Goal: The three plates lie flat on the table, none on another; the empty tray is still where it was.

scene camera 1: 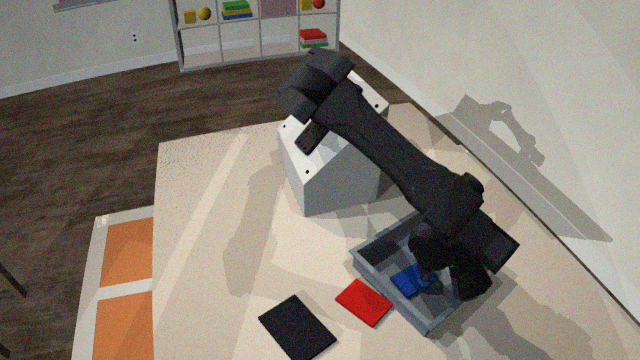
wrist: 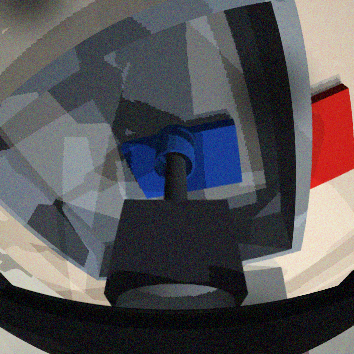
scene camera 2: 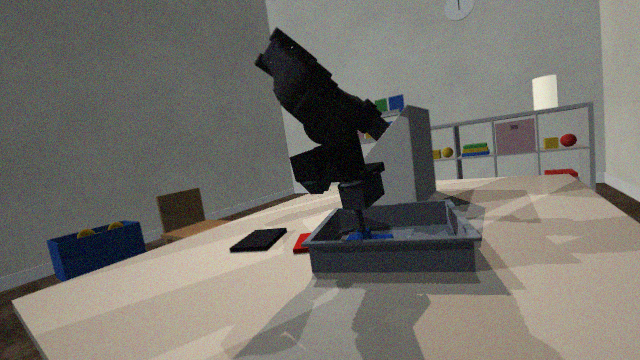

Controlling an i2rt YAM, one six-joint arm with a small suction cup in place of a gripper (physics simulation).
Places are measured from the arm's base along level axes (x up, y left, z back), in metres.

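Pixels of known places: hand, tool point: [scene camera 1: 421, 286] [wrist: 175, 138]; arm's base, link origin: [scene camera 2: 390, 139].
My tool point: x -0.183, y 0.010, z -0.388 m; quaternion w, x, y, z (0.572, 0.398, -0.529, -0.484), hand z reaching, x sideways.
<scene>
Ahead of a thing's pixels: the offset from my tool point to its top centre. Level surfaces: height alone.
The blue plate {dx +0.007, dy -0.003, dz +0.021 m} [scene camera 1: 404, 284] [scene camera 2: 384, 236] [wrist: 217, 160] lies inside the grey tray {dx +0.045, dy +0.035, dz +0.028 m} [scene camera 1: 382, 284] [scene camera 2: 395, 257] [wrist: 302, 125]. My suction cup [scene camera 1: 425, 279] [scene camera 2: 360, 233] [wrist: 175, 152] touches its top a little off its middle and holds it. The plate looks nearly level, at or barely above the tray floor; any gap beneath it cannot be made out. The red plate {dx +0.004, dy -0.121, dz +0.024 m} [scene camera 1: 364, 302] [scene camera 2: 301, 243] [wrist: 332, 140] lies flat on the table close beside the tray wall, partly hidden by the tray in the second scene view. The black plate {dx +0.005, dy -0.260, dz +0.030 m} [scene camera 1: 297, 329] [scene camera 2: 258, 240] lies flat on the table beyond the red one, apart from it.
The tray walls surround the cup and the blue plate. The grey slanted block [scene camera 1: 340, 185] [scene camera 2: 420, 155] stands on the table {dx -0.005 m} [scene camera 1: 210, 200] [scene camera 2: 175, 300] behind the tray. A wall runs along the table's right side in the first scene view.
</scene>
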